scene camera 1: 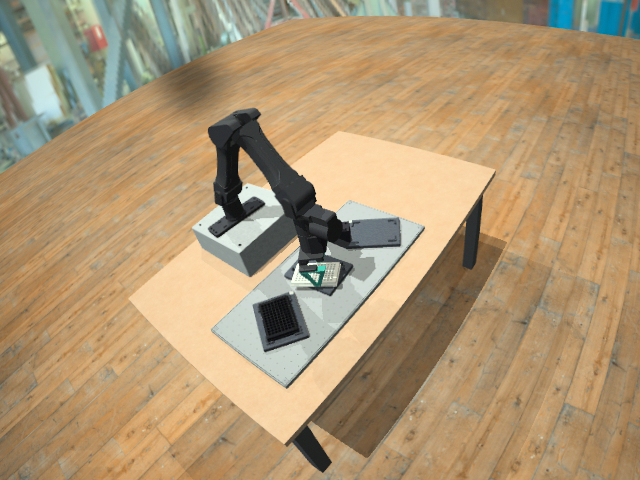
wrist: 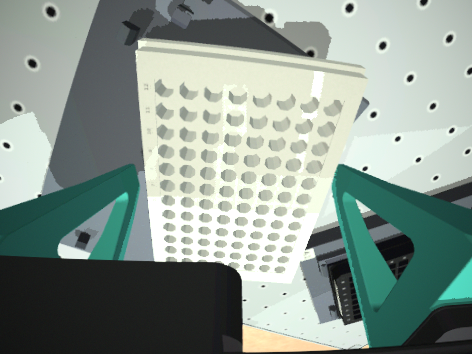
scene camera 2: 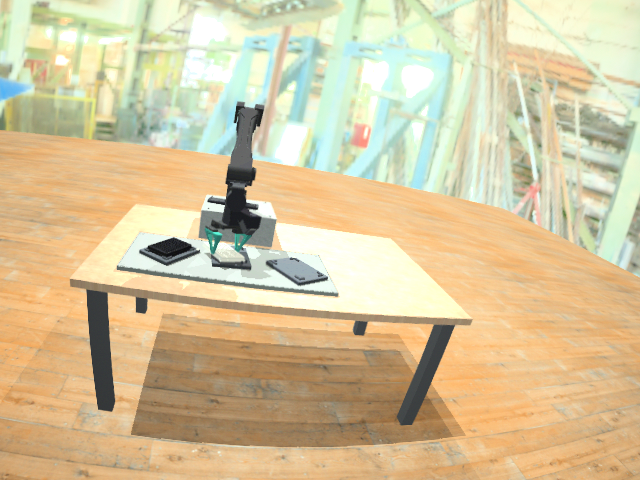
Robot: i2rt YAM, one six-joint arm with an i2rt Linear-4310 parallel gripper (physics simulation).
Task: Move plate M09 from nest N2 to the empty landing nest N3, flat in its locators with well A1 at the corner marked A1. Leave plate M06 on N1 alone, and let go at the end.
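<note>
Cream plate M09 [scene camera 1: 331,273] [scene camera 2: 227,254] [wrist: 240,155] lies turned askew over the dark middle nest N2 [scene camera 1: 346,269] [scene camera 2: 246,260] [wrist: 90,125], not squared to it. Its column 12 end is at the top of the wrist view; the opposite left corner is hidden by the black gripper body. My gripper [scene camera 1: 318,276] [scene camera 2: 225,251] [wrist: 235,175] is open, with its green fingers on either side of M09 and a narrow gap on each side. Empty nest N3 [scene camera 1: 374,232] [scene camera 2: 296,270] shows its corner locators. Black plate M06 [scene camera 1: 279,316] [scene camera 2: 170,246] sits on nest N1 [scene camera 1: 303,329] [scene camera 2: 166,260].
The three nests stand on a pale perforated board [scene camera 1: 232,328] [scene camera 2: 129,258] on the wooden table [scene camera 1: 170,289] [scene camera 2: 372,279]. The arm's base is on a grey block [scene camera 1: 219,250] [scene camera 2: 266,227] behind the board. N1 and N3 lie on opposite sides of N2.
</note>
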